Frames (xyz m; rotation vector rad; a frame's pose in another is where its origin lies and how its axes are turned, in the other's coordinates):
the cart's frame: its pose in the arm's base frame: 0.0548 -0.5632 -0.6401 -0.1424 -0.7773 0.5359
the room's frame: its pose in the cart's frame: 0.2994 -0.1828 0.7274 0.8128 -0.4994 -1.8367
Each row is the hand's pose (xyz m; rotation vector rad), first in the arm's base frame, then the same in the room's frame.
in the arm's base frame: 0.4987 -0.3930 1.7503 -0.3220 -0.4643 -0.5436
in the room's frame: -0.0301 1.6580 -0.6662 -1.4823 -0.0997 0.9280
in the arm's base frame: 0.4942 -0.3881 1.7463 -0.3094 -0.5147 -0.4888
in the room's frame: -0.0362 1.6534 -0.6645 -1.4317 -0.0896 0.9942
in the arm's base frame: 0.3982 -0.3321 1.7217 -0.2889 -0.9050 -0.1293
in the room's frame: -0.1264 1.6188 -0.6044 -1.0659 -0.1179 1.4563
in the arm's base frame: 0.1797 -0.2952 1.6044 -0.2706 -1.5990 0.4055
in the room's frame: -0.2455 1.4841 -0.4296 -0.3088 -0.3260 2.0558
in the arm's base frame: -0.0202 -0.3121 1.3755 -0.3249 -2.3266 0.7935
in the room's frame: -0.2990 1.2428 -0.2521 0.5122 -0.7588 2.3648
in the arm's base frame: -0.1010 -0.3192 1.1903 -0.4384 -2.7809 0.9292
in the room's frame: -0.3126 1.0530 -0.1838 0.9855 -1.1398 2.3953
